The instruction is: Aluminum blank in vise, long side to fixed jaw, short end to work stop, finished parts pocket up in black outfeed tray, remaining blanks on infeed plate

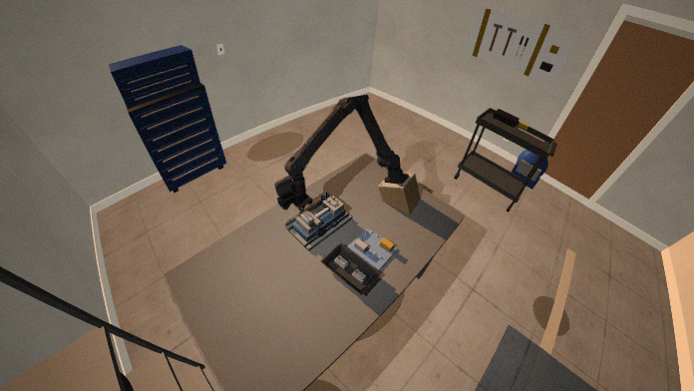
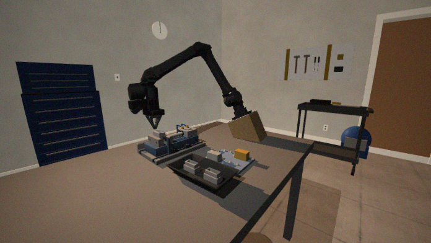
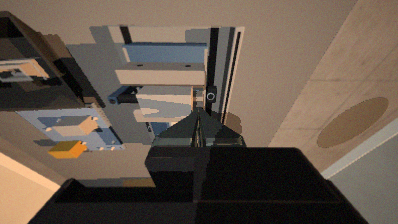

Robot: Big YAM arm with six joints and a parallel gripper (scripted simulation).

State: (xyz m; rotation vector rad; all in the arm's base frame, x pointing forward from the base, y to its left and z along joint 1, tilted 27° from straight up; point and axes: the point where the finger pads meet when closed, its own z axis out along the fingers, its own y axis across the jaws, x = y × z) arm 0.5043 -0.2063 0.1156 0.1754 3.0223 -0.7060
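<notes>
Now: hand 90 mm above the vise, 70 mm past it and 50 mm to the right of it. The rest, counted from my hand: yellow brass blank: 400 mm to the left, 160 mm behind, 100 mm below.
</notes>
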